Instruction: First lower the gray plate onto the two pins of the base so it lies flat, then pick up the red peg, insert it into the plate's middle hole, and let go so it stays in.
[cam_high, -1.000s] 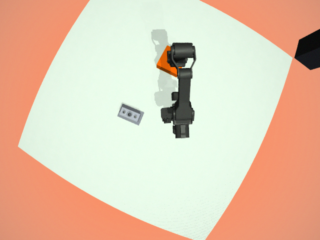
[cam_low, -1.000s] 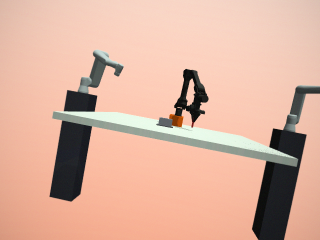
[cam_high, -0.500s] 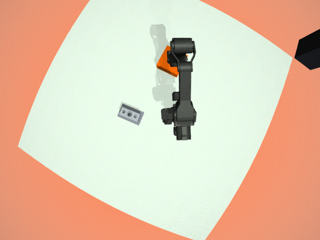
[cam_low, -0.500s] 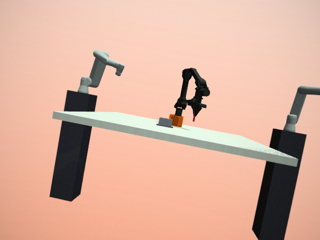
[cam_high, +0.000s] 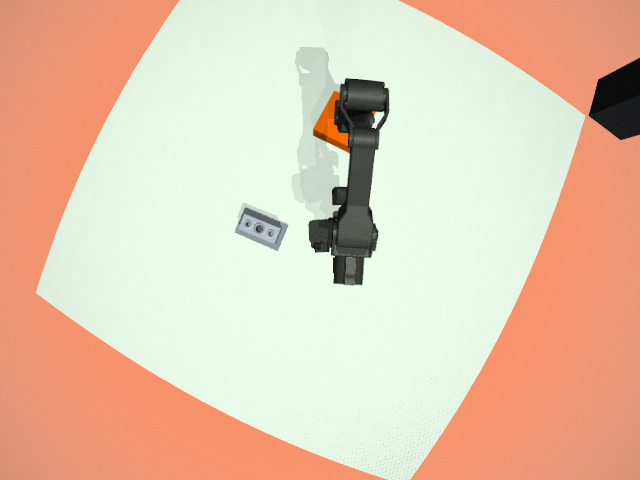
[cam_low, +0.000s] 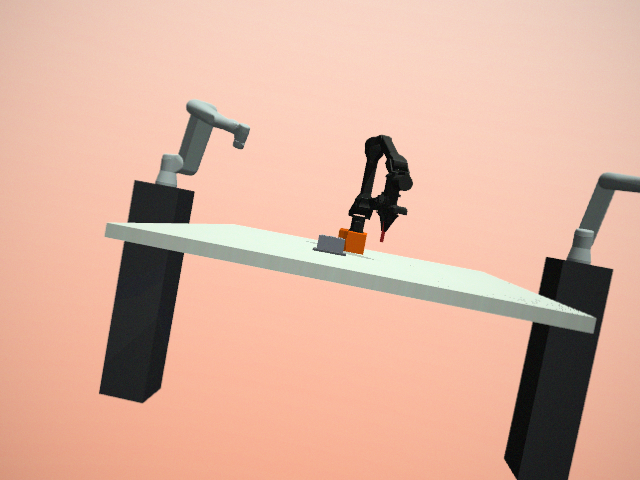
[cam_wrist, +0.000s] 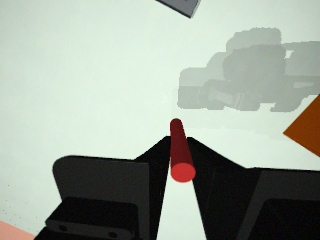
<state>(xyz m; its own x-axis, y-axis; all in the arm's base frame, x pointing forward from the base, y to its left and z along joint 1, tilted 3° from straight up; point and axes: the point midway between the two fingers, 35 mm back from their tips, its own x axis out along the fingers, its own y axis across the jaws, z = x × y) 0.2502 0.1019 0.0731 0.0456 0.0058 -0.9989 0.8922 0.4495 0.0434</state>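
My gripper tip is 80 mm short of the gray plate, 180 mm to the left of it and 70 mm above it. Also, from my gripper tip: red peg right at my gripper tip.
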